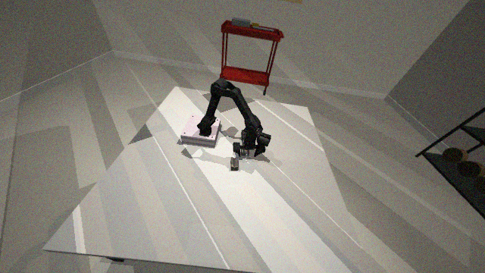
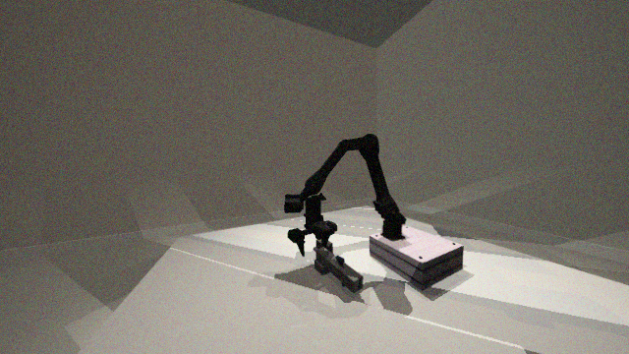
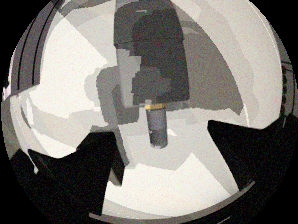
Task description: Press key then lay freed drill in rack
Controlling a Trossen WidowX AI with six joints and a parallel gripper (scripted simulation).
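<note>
My gripper tip is now 20 mm past the drill, 60 mm to the right of it and 10 mm below it. Also, from my gripper tip: small key 40 mm behind, 140 mm to the left, 10 mm above; rack 70 mm behind, 60 mm to the right, 20 mm below.
</note>
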